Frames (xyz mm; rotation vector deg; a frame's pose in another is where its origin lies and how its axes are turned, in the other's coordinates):
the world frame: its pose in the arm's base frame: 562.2 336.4 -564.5 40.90 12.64 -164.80
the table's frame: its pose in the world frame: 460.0 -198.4 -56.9 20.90 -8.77 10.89
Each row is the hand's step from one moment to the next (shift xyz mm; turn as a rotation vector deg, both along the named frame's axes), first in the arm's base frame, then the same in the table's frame.
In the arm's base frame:
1: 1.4 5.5 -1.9 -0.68 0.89 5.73
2: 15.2 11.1 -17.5 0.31 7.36 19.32
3: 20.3 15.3 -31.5 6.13 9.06 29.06
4: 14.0 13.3 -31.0 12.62 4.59 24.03
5: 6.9 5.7 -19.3 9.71 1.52 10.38
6: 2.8 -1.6 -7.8 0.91 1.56 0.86
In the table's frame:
1: -2.4 -5.4 -1.1 -1.48 0.76 5.60
2: -11.5 -12.3 -19.4 -8.68 -0.91 18.74
3: -13.0 -19.4 -33.1 -17.51 1.71 25.58
4: -6.9 -18.7 -30.6 -20.35 5.73 17.63
5: -1.8 -9.7 -18.9 -12.46 3.82 5.87
6: 0.5 -0.3 -8.4 -1.57 -0.99 0.74

